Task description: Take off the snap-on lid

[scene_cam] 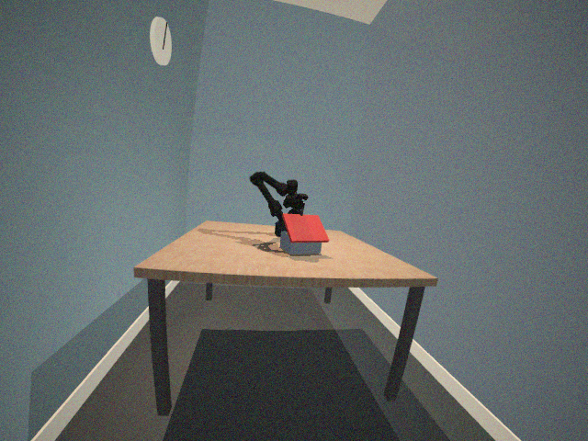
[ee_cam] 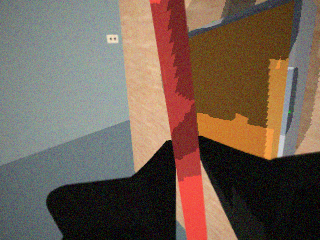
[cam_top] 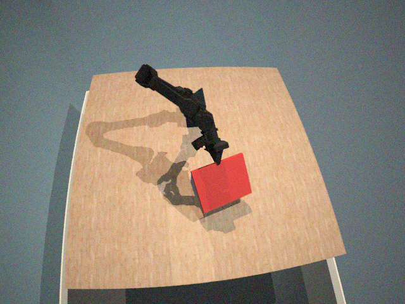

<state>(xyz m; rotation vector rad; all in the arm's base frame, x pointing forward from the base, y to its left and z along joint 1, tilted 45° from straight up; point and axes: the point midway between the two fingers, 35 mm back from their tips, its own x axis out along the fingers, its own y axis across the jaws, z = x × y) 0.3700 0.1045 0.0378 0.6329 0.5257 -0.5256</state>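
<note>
My gripper tip is 6 cm short of the red lid, 5 cm above it and 2 cm to the right of it. The rest, counted from my gripper tip: grey-blue storage box (14 cm below, 3 cm ahead, 1 cm to the left).
</note>
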